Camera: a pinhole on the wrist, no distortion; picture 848 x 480 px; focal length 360.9 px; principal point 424.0 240.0 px. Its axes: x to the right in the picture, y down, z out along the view. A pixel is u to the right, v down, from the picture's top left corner.
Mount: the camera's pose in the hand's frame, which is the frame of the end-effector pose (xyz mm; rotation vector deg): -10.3 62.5 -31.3 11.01 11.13 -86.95
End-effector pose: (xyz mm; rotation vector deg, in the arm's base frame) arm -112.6 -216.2 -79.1 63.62 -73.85 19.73
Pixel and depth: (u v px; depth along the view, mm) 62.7 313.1 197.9
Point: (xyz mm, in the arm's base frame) -383.5 -292.9 11.3
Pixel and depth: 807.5 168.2 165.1
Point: -61.6 -344.0 -188.0
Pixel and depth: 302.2 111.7 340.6
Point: -409.1 -389.8 -196.6
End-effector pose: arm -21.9 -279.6 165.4 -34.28 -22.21 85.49
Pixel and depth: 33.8 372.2 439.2
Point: -655.0 -90.7 309.3
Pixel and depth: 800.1 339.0 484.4
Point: 237.1 -79.0 717.3
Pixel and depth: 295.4 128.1 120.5
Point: -139.9 -316.9 204.8
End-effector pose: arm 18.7 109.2 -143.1 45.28 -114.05 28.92
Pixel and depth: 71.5 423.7 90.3
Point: -130.3 141.1 -159.7
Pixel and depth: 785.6 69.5 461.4
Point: 272.4 -371.6 -452.0
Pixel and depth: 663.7 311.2 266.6
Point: 9.0 -144.4 -184.6
